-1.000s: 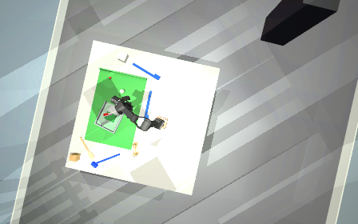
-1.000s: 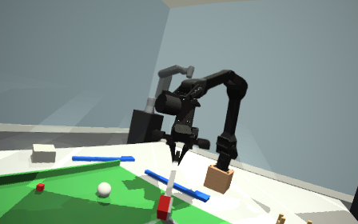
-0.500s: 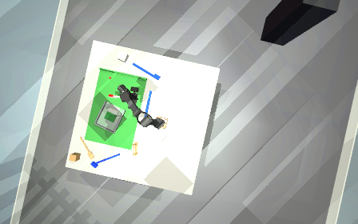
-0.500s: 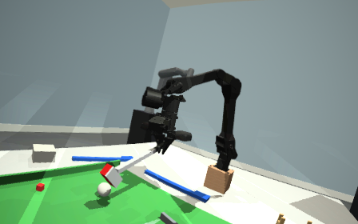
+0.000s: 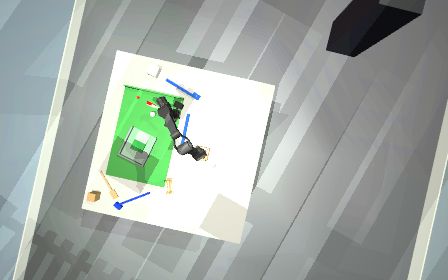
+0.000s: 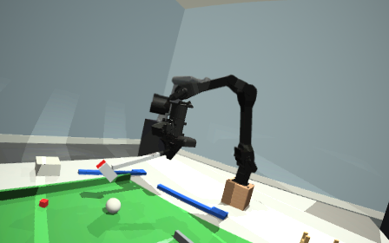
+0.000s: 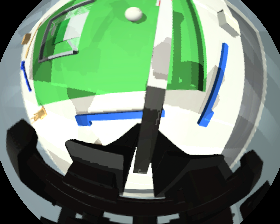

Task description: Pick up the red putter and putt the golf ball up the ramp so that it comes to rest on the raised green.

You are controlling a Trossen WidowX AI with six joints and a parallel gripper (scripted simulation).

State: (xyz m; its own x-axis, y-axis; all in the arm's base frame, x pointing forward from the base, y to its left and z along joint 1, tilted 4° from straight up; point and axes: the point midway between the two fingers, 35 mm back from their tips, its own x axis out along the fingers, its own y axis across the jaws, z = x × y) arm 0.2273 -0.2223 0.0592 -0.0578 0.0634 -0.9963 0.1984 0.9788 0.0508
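My gripper tip is now 120 mm short of the red putter and 20 mm to the left of it. The rest, counted from my gripper tip: small red cube: 380 mm ahead, 130 mm below, 90 mm to the right; then white block: 320 mm to the right, 300 mm ahead, 120 mm below; then white golf ball: 230 mm ahead, 120 mm below, 20 mm to the left.
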